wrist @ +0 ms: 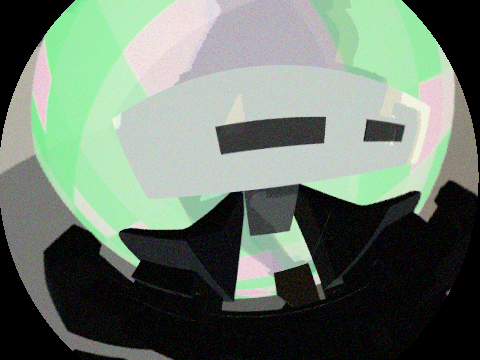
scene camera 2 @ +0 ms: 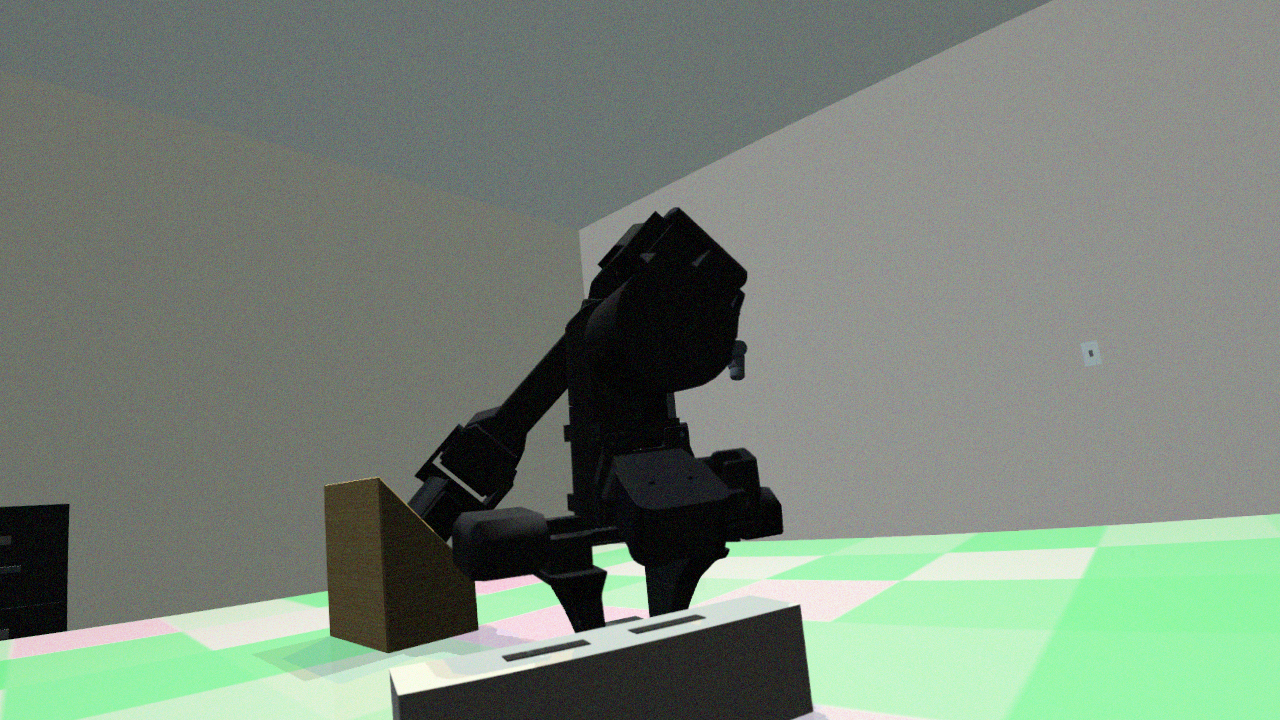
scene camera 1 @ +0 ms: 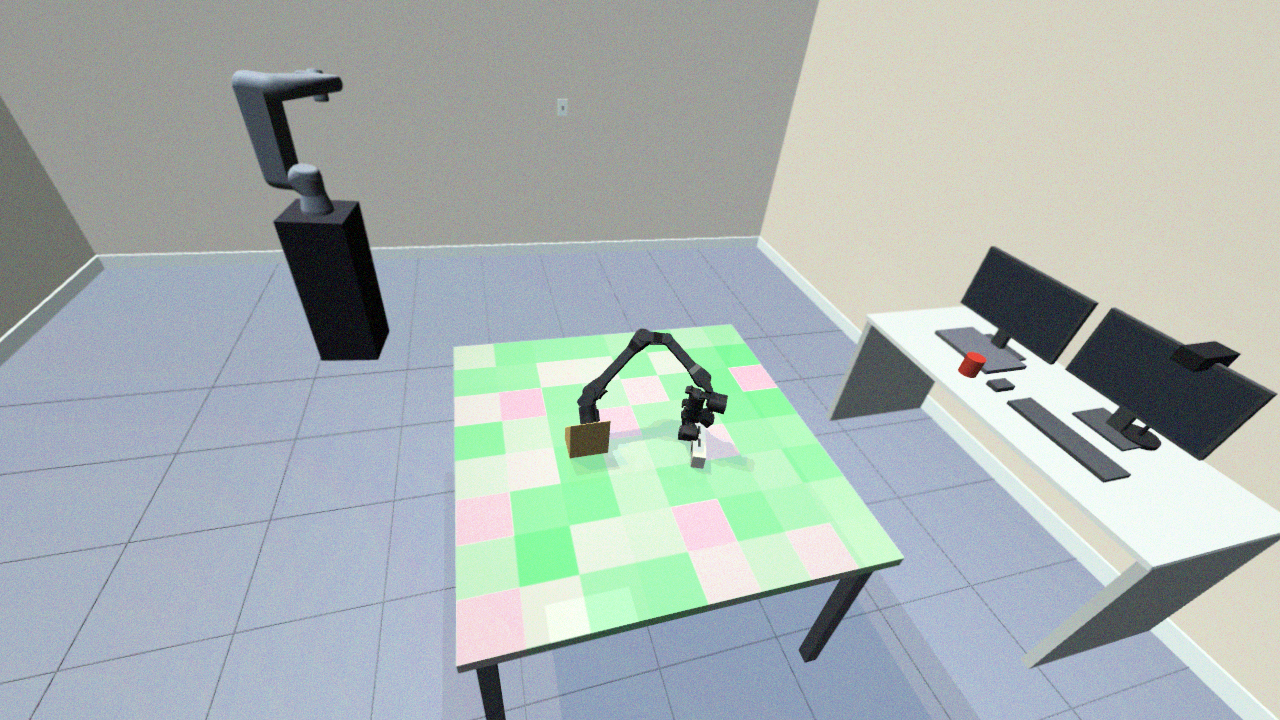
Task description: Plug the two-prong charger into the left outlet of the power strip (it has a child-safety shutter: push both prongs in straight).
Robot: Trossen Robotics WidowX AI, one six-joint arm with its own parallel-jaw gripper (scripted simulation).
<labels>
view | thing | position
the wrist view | gripper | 263, 188
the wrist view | black charger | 270, 210
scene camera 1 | gripper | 684, 435
</labels>
